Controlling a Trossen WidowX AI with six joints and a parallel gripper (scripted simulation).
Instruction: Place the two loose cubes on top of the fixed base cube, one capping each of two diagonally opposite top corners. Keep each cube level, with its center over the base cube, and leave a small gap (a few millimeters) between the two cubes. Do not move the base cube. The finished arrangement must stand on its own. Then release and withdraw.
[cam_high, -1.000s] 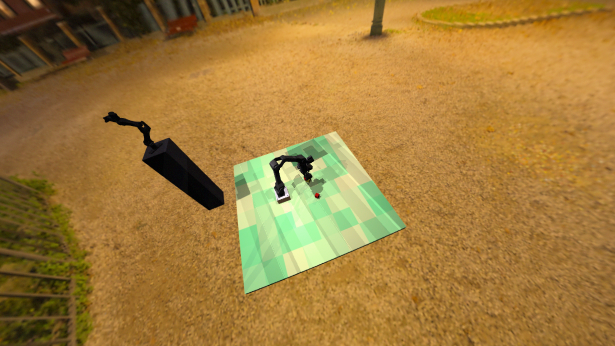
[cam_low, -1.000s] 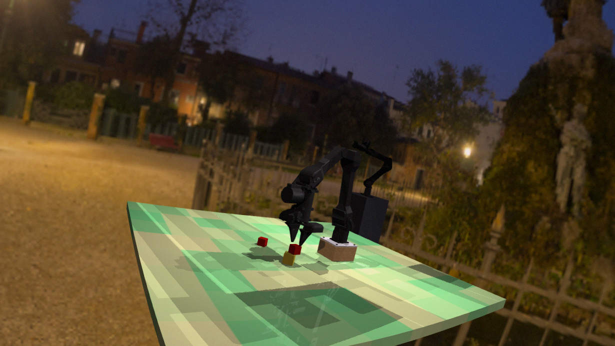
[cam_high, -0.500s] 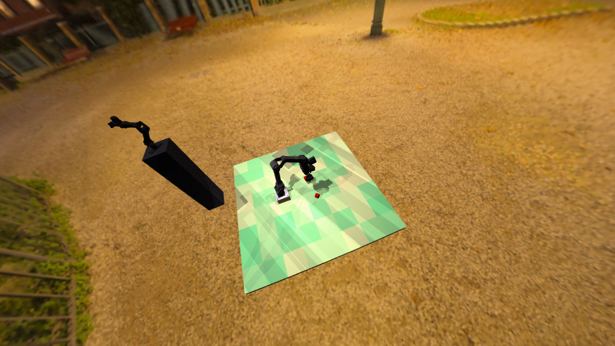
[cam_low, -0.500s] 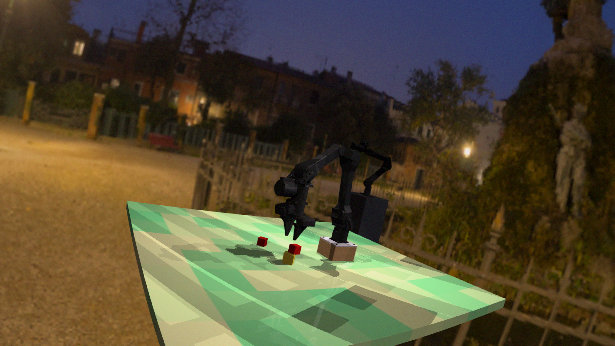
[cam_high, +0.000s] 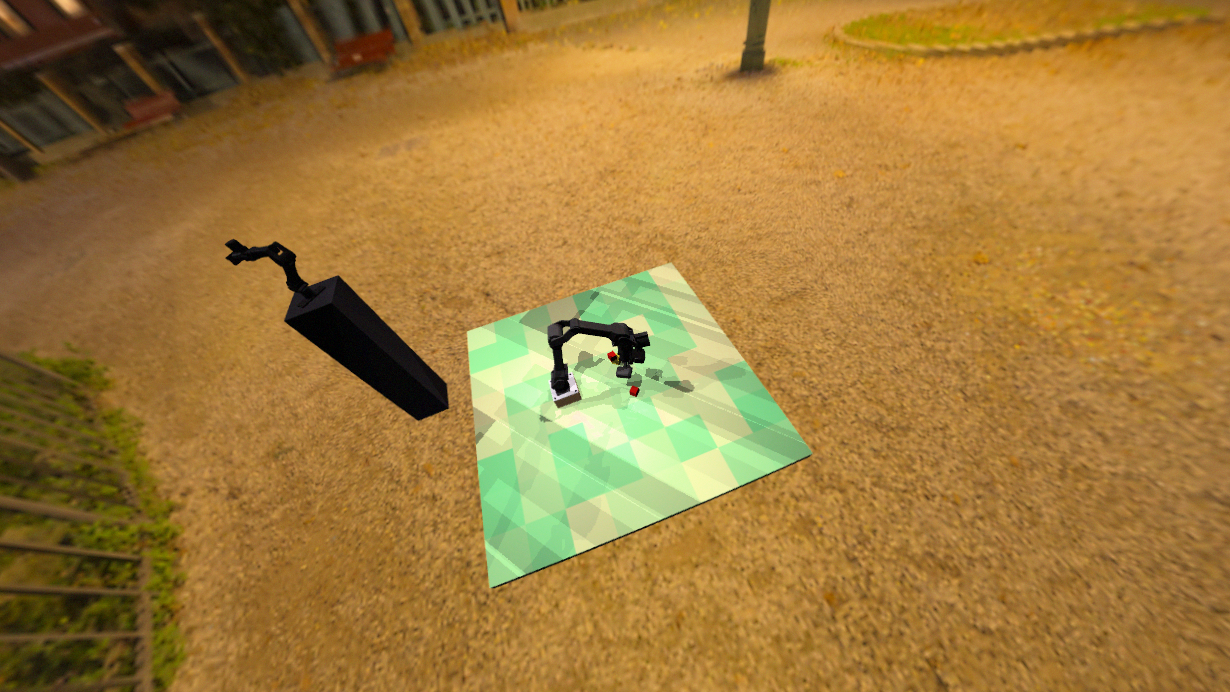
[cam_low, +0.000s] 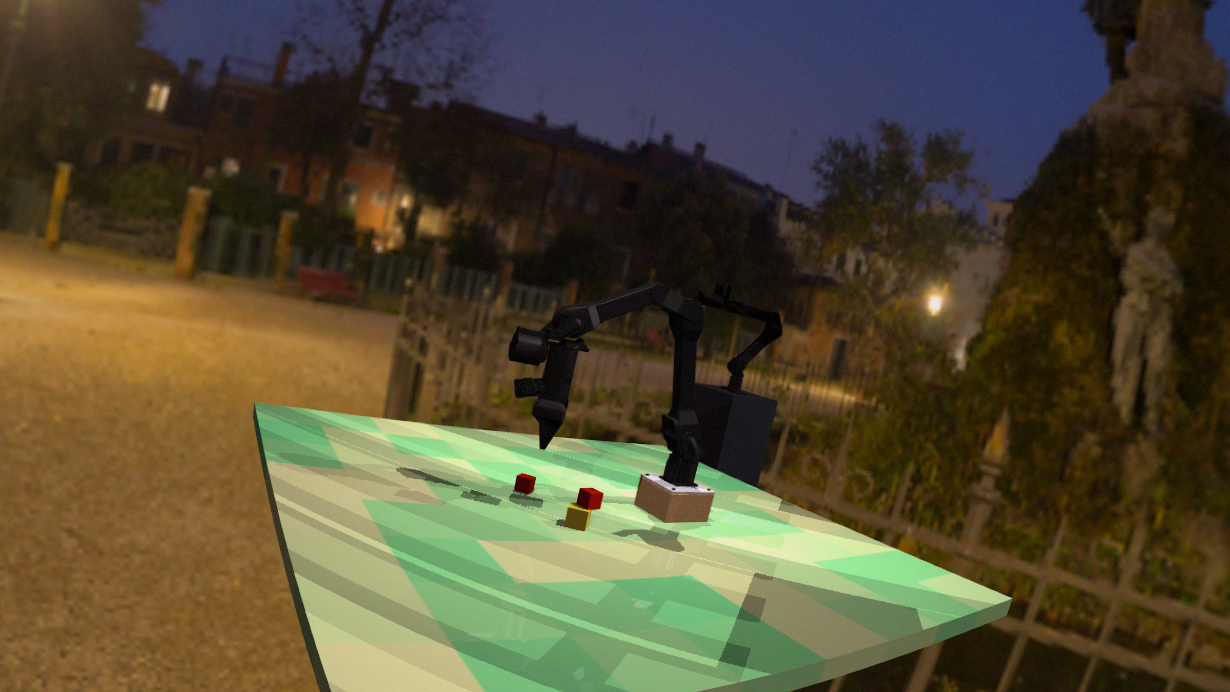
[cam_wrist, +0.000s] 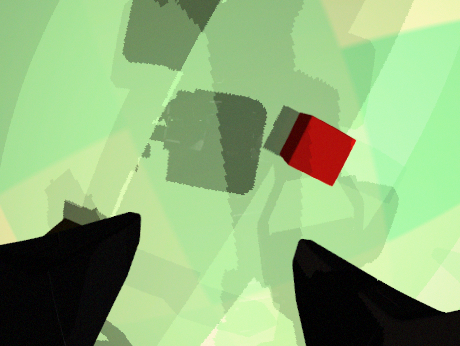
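Right now my gripper tip is 20 mm past the yellow base cube, 140 mm to the right of it and 100 mm above it.
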